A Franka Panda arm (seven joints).
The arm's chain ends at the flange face. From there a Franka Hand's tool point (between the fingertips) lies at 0.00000 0.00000 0.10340 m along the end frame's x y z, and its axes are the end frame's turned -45 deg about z.
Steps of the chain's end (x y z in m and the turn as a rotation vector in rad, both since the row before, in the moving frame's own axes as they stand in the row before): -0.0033 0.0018 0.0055 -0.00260 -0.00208 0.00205; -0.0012 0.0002 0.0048 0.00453 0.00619 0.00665; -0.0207 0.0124 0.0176 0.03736 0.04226 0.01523; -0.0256 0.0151 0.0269 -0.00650 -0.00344 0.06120; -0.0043 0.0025 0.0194 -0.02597 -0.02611 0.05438
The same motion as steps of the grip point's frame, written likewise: -0.0039 -0.0010 0.0055 -0.00037 -0.00331 0.00205; -0.0002 -0.0006 0.0048 -0.00117 0.00758 0.00665; -0.0176 -0.0055 0.0174 -0.00346 0.05630 0.01523; -0.0295 -0.0072 0.0269 -0.00216 -0.00703 0.06120; -0.0086 -0.0014 0.0193 0.00010 -0.03683 0.05438
